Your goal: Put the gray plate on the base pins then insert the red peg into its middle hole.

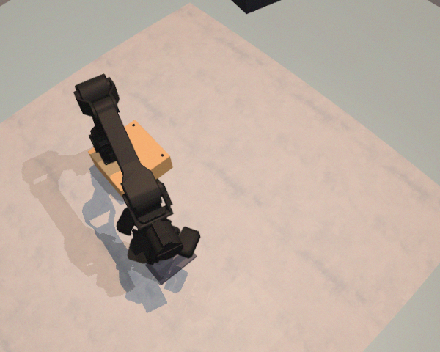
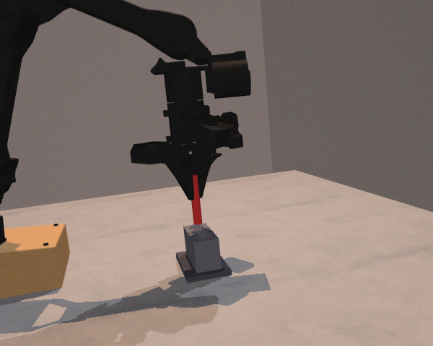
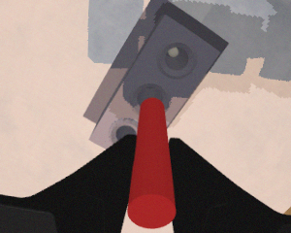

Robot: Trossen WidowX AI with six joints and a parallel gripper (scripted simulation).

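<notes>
Now: the red peg right at my gripper tip. From my gripper tip the other things lie so: dark base 110 mm below; gray plate 70 mm below.
</notes>
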